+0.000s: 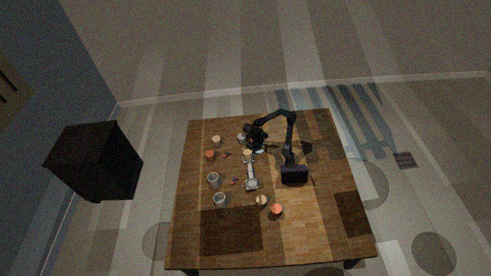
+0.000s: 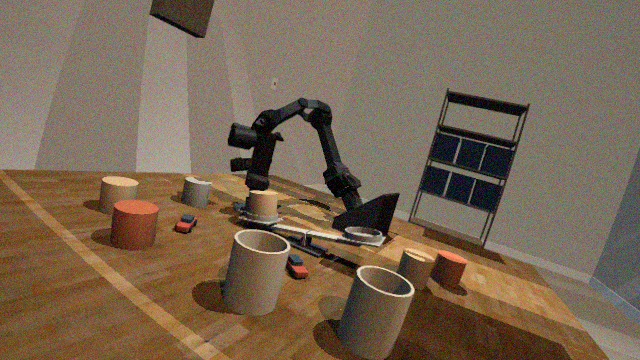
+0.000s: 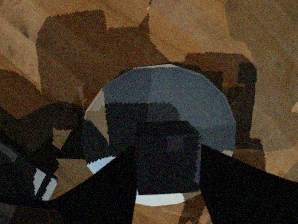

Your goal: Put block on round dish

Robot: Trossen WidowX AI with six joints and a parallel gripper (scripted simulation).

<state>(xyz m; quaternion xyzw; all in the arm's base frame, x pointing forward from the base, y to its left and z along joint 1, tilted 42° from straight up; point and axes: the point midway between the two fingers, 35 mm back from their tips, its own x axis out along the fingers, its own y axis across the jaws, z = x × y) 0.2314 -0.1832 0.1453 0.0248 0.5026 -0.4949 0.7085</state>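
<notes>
Now: gripper tip 2 cm above the round pale dish. The rest, counted from my gripper tip: balance beam (24 cm to the left, 6 cm ahead, 2 cm above); grey cup (12 cm ahead, 7 cm to the right, 2 cm above).
</notes>
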